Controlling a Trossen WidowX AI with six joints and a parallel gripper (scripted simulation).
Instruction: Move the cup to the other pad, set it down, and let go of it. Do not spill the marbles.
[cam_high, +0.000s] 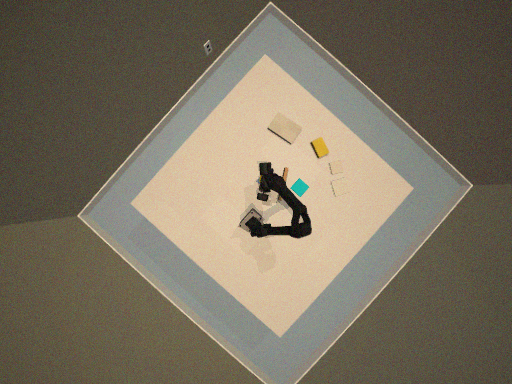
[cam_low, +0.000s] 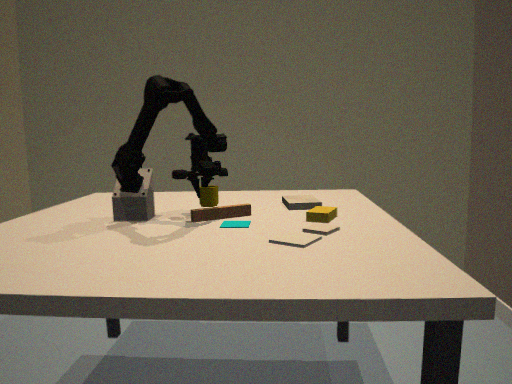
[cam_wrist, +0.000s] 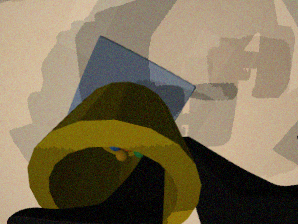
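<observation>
The teal pad is 15 cm ahead of my gripper tip, 17 cm to the right of it and 6 cm below it. Also, from my gripper tip: light blue pad 3 cm ahead, 1 cm to the left, 6 cm below; blue marble 2 cm ahead, 3 cm to the left, 2 cm below; olive-yellow cup 2 cm ahead, 2 cm to the left.
</observation>
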